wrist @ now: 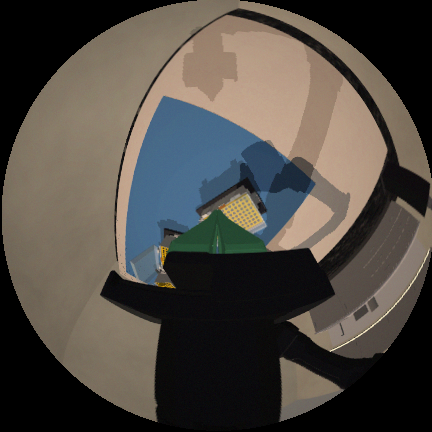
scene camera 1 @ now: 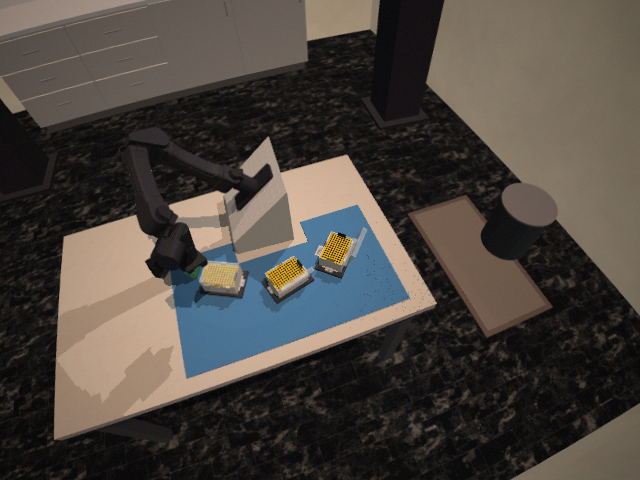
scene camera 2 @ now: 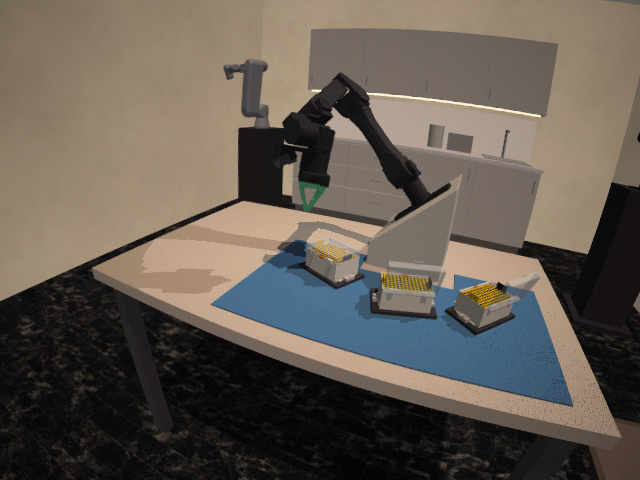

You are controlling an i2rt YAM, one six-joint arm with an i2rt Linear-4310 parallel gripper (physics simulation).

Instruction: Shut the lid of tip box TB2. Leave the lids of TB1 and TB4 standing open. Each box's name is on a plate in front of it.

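Places are measured from the arm's base along level axes (x right, y back, z down), in millimetres.
Pixels of known places: gripper, fingertip midpoint: (wrist: 216, 214) (scene camera 1: 195, 277) (scene camera 2: 306, 211); arm's base, link origin: (scene camera 1: 254, 188) (scene camera 2: 423, 203).
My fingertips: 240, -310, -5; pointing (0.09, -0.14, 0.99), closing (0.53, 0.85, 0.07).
Note:
For each thing: its top centre in the pictures, then the offset to it from my fingertips, as dx, dy, dz. Level surfaces: height alone.
- left box, top centre: (wrist: 235, 229) (scene camera 2: 336, 245) (scene camera 1: 219, 269) -58, +73, +105
- middle box, top centre: (scene camera 2: 406, 278) (scene camera 1: 284, 269) -269, +12, +116
- right box, top centre: (scene camera 2: 484, 289) (scene camera 1: 333, 245) -458, +54, +116
- blue mat, surface height: dz +182
- table, surface height: dz +185
Three white tip boxes with yellow racks stand in a row; their name plates cannot be read. The left box (scene camera 1: 220, 277) (scene camera 2: 331, 262) (wrist: 243, 212) has its clear lid down over its rack. The middle box (scene camera 1: 286, 275) (scene camera 2: 405, 298) has its clear lid (scene camera 2: 416, 269) standing open. The right box (scene camera 1: 336, 253) (scene camera 2: 483, 310) has its clear lid (scene camera 1: 360, 241) (scene camera 2: 523, 284) tilted open. My gripper (scene camera 1: 194, 272) (scene camera 2: 308, 208) (wrist: 216, 214) is shut and empty, its green fingertips together. It hangs above the table, beyond the left box's left end and clear of it. The fingers hide part of the boxes in the wrist view.
The boxes stand on a blue mat (scene camera 1: 248, 330) (scene camera 2: 320, 322) on the table (scene camera 1: 103, 330) (scene camera 2: 196, 258). A pale wedge-shaped arm mount (scene camera 1: 263, 217) (scene camera 2: 418, 235) rises behind the left and middle boxes. A cylinder (scene camera 1: 516, 222) stands on the floor at the right.

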